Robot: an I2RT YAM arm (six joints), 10 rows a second.
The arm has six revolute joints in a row. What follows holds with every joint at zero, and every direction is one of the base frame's. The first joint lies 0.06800 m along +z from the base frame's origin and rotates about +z. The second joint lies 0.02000 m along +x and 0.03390 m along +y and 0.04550 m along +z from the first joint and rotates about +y. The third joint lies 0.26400 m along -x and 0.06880 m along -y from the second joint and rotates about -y. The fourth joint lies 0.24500 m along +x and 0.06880 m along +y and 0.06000 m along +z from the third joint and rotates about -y. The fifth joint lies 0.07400 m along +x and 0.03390 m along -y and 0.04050 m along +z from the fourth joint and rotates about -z. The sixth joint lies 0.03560 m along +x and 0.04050 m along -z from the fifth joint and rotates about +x. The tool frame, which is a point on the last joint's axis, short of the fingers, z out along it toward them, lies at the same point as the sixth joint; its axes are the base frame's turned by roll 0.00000, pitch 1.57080 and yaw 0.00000 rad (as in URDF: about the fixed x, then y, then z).
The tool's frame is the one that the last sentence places.
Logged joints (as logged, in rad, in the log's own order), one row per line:
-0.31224, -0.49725, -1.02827, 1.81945, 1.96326, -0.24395
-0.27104, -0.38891, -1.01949, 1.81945, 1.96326, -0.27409
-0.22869, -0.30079, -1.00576, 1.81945, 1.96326, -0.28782
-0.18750, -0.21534, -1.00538, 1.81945, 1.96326, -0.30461
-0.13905, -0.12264, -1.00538, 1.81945, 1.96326, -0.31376
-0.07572, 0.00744, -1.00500, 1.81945, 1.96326, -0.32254
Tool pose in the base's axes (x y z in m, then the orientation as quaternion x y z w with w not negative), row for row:
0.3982, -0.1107, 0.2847, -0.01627, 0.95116, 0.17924, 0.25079
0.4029, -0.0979, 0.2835, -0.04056, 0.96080, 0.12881, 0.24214
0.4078, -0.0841, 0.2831, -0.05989, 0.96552, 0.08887, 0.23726
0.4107, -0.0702, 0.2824, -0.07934, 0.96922, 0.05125, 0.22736
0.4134, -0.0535, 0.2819, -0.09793, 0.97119, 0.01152, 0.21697
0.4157, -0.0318, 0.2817, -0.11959, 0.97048, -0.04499, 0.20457
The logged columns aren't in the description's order. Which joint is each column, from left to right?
Columns, left to right: joint 1, joint 5, joint 4, joint 3, joint 2, joint 6.
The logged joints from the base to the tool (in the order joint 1, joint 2, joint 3, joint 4, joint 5, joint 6), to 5 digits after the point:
-0.31224, 1.96326, 1.81945, -1.02827, -0.49725, -0.24395
-0.27104, 1.96326, 1.81945, -1.01949, -0.38891, -0.27409
-0.22869, 1.96326, 1.81945, -1.00576, -0.30079, -0.28782
-0.18750, 1.96326, 1.81945, -1.00538, -0.21534, -0.30461
-0.13905, 1.96326, 1.81945, -1.00538, -0.12264, -0.31376
-0.07572, 1.96326, 1.81945, -1.00500, 0.00744, -0.32254

